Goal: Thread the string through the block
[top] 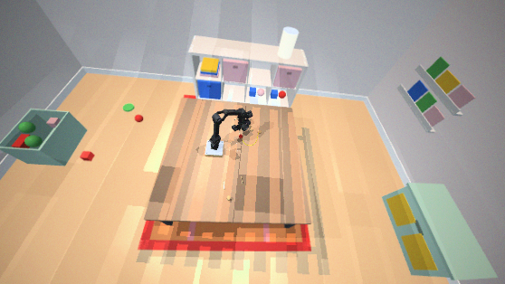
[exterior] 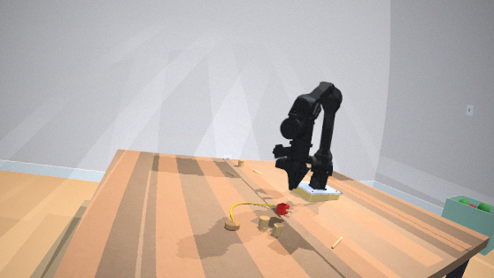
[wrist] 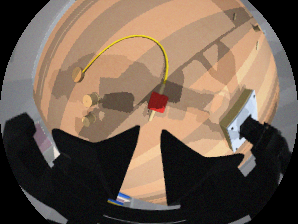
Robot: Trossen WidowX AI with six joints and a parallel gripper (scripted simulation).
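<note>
My gripper tip is 10 mm short of the block, 20 mm to the left of it and 70 mm above it. Round my gripper tip: round wooden button (190 mm ahead, 100 mm to the left, 80 mm below).
</note>
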